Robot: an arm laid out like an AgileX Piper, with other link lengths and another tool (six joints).
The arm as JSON. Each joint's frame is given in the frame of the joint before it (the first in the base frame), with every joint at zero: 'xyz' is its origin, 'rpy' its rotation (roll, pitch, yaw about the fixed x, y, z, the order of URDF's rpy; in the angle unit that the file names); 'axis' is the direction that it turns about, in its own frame. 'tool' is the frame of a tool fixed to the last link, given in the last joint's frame.
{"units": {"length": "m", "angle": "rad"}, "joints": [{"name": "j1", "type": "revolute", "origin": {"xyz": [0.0, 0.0, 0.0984], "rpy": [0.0, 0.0, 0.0]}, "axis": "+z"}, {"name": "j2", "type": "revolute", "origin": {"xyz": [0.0, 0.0, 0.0], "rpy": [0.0, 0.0, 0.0]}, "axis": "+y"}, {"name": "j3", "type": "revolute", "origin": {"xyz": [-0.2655, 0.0, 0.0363], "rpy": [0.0, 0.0, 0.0]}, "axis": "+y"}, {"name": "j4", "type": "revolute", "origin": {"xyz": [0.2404, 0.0, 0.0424], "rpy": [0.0, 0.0, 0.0]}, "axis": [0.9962, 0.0, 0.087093]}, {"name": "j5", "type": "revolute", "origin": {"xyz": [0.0, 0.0, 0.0], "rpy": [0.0, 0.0, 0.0]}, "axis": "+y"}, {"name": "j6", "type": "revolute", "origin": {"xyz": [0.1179, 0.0, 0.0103], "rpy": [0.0, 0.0, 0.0]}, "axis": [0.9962, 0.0, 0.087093]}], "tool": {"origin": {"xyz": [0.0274, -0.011, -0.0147], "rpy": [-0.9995, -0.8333, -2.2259]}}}
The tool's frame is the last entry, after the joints.
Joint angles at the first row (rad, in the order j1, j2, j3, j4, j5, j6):
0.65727, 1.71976, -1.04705, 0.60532, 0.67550, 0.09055
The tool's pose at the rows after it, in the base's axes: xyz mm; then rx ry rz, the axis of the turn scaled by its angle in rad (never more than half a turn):
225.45, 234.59, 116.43, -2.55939, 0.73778, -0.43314
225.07, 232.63, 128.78, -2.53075, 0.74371, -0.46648
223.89, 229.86, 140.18, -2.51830, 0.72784, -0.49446
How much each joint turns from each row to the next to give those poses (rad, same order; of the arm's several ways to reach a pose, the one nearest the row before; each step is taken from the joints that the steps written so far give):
0.00000, -0.03497, 0.00000, -0.05127, 0.00111, 0.05503
-0.00001, -0.04043, 0.00002, -0.01920, -0.00002, 0.02553
0.00002, -0.03514, -0.00598, -0.02703, 0.01558, 0.01706

